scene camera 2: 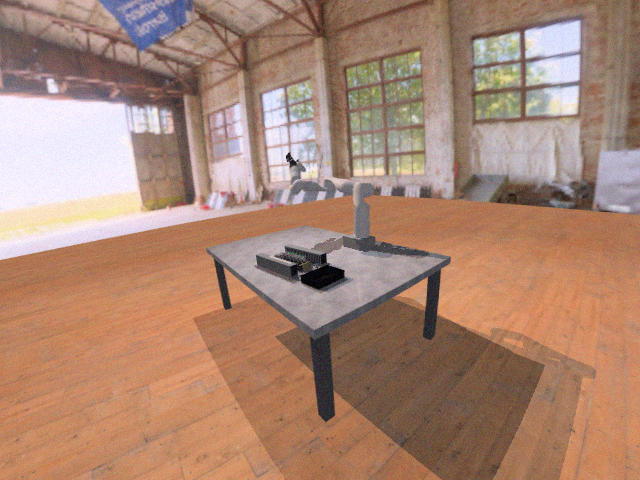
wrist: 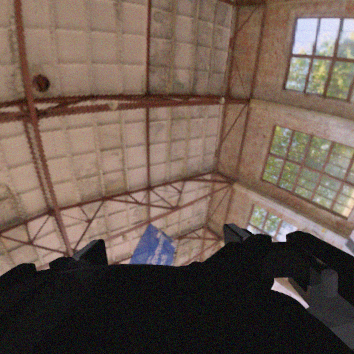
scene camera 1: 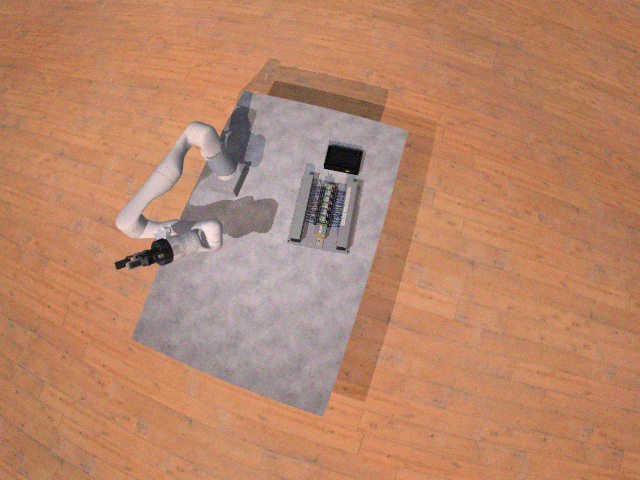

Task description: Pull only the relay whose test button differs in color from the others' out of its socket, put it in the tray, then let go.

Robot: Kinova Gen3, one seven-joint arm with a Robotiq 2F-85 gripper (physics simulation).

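Places are measured from the arm's base along level axes (x ahead, y left, z up), in millimetres.
Where they show: gripper, fingertip midpoint: (scene camera 2: 293,156) (wrist: 164,245) (scene camera 1: 120,266); arm's base at its link origin: (scene camera 2: 361,236) (scene camera 1: 226,171).
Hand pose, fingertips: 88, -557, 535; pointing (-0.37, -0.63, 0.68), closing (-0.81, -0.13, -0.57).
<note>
Things, the pixels of their top centre, and the offset from my fingertips, as dx, dy, dz. "spot": a spot on its surface instead. Level surfaces: height alone.
- black tray at a spot on its surface: (scene camera 2: 322,277) spot: +386, +770, -592
- grey table at its surface level: dz -595
- beige block at a spot on its surface: (scene camera 1: 319,239) spot: +410, +395, -591
My gripper (scene camera 1: 124,265) (scene camera 2: 288,156) (wrist: 164,245) is open and empty. It is raised high, out past the table's edge on the arm's side, and points up and away from the table. The relays (scene camera 1: 326,201) sit in a row in their sockets between two grey wire ducts. Some green spots show on the row, but the test buttons are too small to compare, so the differing relay cannot be told. The black tray (scene camera 1: 343,158) (scene camera 2: 322,277) stands on the table by one end of the relay panel. Neither relays nor tray show in the wrist view.
The grey table (scene camera 1: 248,310) (scene camera 2: 372,284) carries the arm's base at one edge. Two tall grey ducts (scene camera 1: 302,206) (scene camera 1: 348,217) flank the relays, with blue wires between them. A beige block (scene camera 1: 319,239) sits at the row's end away from the tray.
</note>
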